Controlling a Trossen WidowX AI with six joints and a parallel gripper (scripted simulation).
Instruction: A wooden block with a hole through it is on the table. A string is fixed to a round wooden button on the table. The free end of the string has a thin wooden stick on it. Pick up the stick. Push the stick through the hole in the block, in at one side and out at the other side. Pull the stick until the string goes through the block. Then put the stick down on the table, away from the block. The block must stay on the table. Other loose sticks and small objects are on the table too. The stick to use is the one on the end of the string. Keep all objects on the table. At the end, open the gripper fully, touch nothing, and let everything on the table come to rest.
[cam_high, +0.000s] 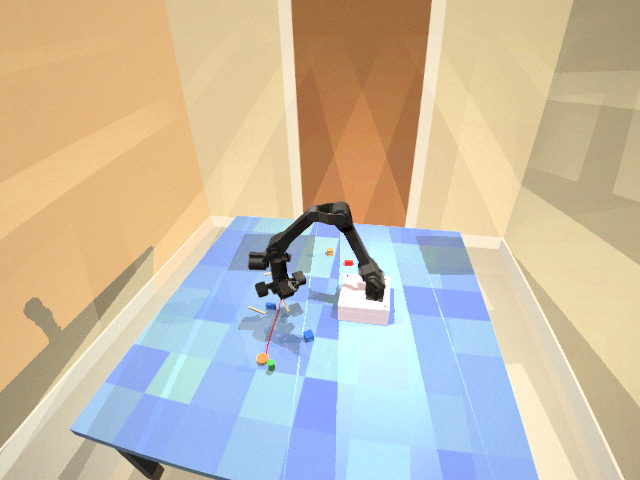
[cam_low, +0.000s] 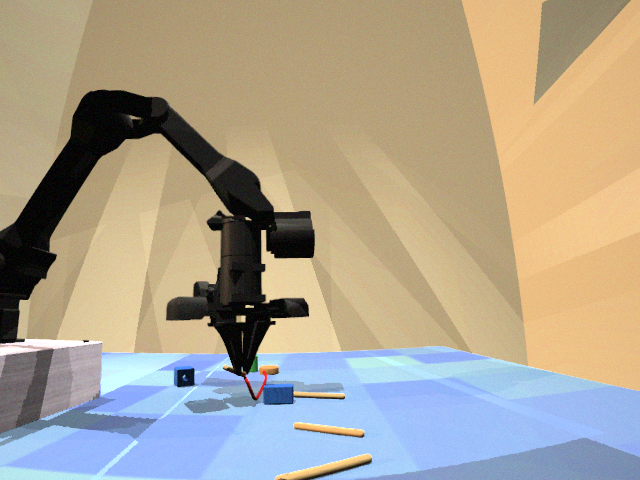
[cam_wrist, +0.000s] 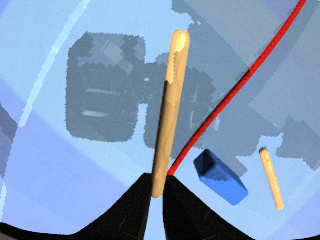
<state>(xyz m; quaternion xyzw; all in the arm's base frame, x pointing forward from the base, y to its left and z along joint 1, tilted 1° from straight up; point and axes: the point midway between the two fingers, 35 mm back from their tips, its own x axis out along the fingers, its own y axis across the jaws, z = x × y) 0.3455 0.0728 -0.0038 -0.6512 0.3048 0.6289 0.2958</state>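
Now: gripper tip 4 cm short of the blue brick, 3 cm above it and 2 cm to the right of it. From my gripper tip the other things lie so: green cylinder 27 cm to the left, 6 cm behind, 2 cm below; round button 25 cm to the left, 3 cm below, 2 cm behind; thin wooden stick 1 cm to the left, 1 cm behind.
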